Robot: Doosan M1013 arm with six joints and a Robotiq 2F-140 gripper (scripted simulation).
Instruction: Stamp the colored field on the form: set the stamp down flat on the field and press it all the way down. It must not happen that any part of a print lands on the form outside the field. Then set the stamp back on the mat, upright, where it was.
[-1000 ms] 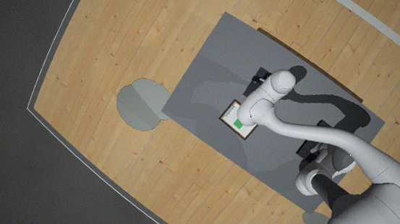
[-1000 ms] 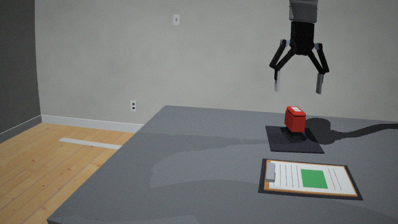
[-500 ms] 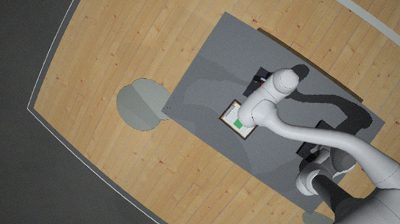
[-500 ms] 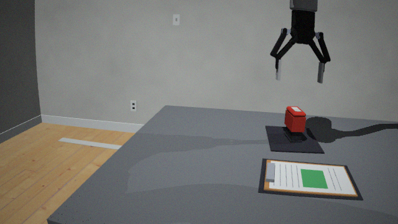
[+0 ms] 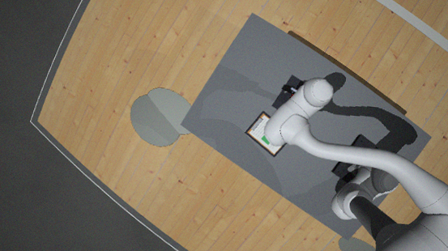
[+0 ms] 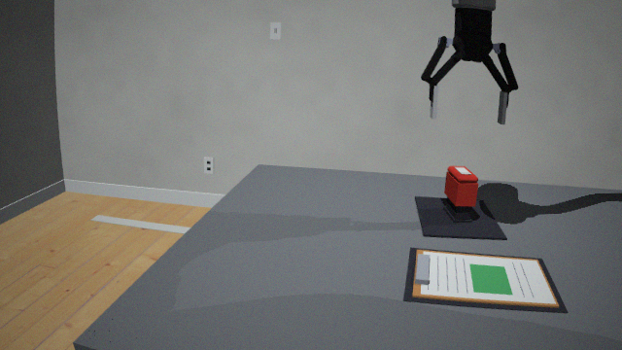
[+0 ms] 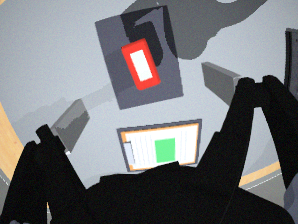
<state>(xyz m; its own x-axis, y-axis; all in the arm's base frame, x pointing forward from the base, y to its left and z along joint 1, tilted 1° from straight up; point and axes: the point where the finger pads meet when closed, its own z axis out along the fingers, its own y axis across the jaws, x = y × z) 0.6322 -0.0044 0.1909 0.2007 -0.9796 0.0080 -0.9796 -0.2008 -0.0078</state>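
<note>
Right now my hand is 170 mm above the red stamp and 10 mm to the left of it. The rest, counted from my hand: dark mat: 220 mm below, 10 mm to the right; form: 260 mm to the left, 210 mm below, 30 mm behind.
</note>
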